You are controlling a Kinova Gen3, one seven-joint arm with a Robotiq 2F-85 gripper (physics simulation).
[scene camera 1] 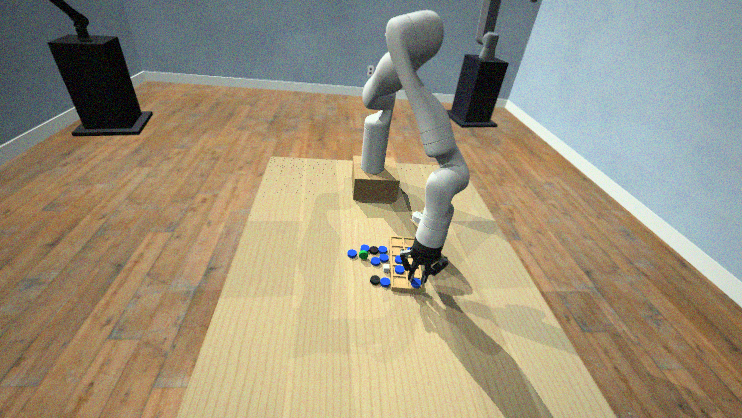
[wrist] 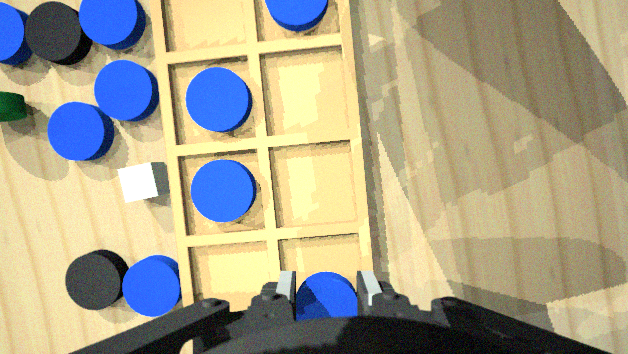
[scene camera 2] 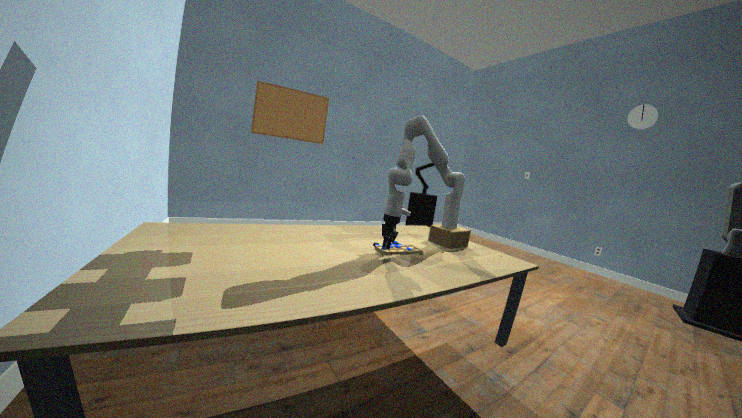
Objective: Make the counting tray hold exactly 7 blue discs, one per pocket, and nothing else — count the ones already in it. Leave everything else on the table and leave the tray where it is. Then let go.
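Note:
The wooden counting tray [scene camera 1: 399, 289] [scene camera 2: 410, 252] [wrist: 173, 150] has two columns of pockets. In the wrist view, one blue disc [wrist: 218, 99] and another blue disc [wrist: 223, 190] lie in neighbouring left-column pockets. A third blue disc [wrist: 297, 11] lies in a right-column pocket farther up. My gripper [scene camera 1: 417, 279] [scene camera 2: 388, 246] [wrist: 326, 292] is shut on a blue disc [scene camera 1: 415, 283] [wrist: 326, 299], low at the right-column pocket of the near end row. The black palm hides the disc's lower part, and I cannot tell whether it touches the pocket floor.
Left of the tray lie several loose blue discs [scene camera 1: 352, 253] [wrist: 80, 131], a black disc [scene camera 1: 373, 250] [wrist: 57, 31], another black disc [scene camera 1: 374, 280] [wrist: 95, 280], a green disc [scene camera 1: 363, 254] [wrist: 11, 106] and a white cube [scene camera 1: 386, 268] [wrist: 138, 182]. One blue disc [scene camera 1: 384, 281] [wrist: 151, 286] is close beside the tray wall.

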